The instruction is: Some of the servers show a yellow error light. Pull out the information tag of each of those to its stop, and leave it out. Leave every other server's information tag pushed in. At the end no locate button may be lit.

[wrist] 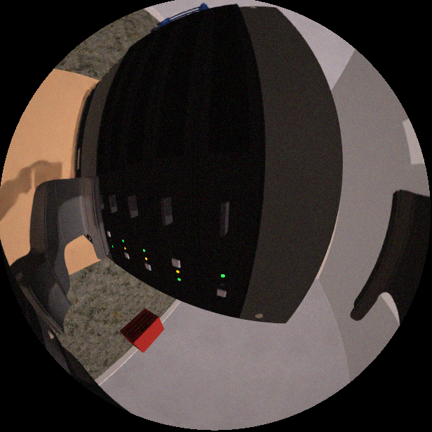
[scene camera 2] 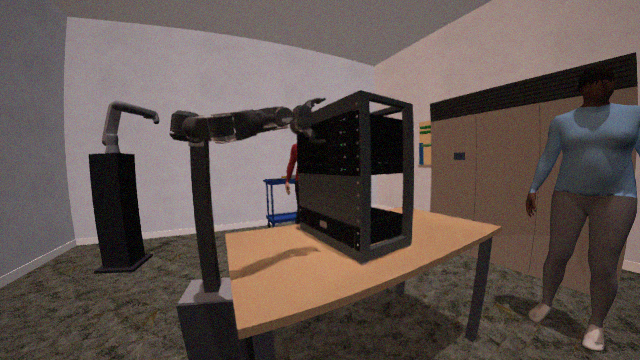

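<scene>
The rack [scene camera 2: 365, 200] [wrist: 300, 150] holds dark servers, sideways in the wrist view. There, the server nearest the rack's top shows a green light [wrist: 223, 275]. The three beside it show yellow lights [wrist: 177, 271] [wrist: 146, 258] [wrist: 125, 248] plus green ones. Another shows a green light [wrist: 112, 246] near the left finger. Grey information tags [wrist: 224, 218] [wrist: 167, 211] [wrist: 132, 206] [wrist: 113, 203] show; how far out each stands is unclear. The visible locate buttons [wrist: 221, 293] [wrist: 176, 262] [wrist: 147, 267] [wrist: 126, 255] look grey and unlit. My gripper [scene camera 2: 321, 121] [wrist: 202, 242] is open wide before the upper servers, nothing between its fingers.
The rack stands on the wooden table [scene camera 2: 280, 290]. A blue cart [scene camera 2: 281, 218] and a partly hidden person in red [scene camera 2: 291, 167] are behind it. A person in light blue [scene camera 2: 597, 150] stands at the right. Another arm on a black pedestal [scene camera 2: 114, 210] stands at the left.
</scene>
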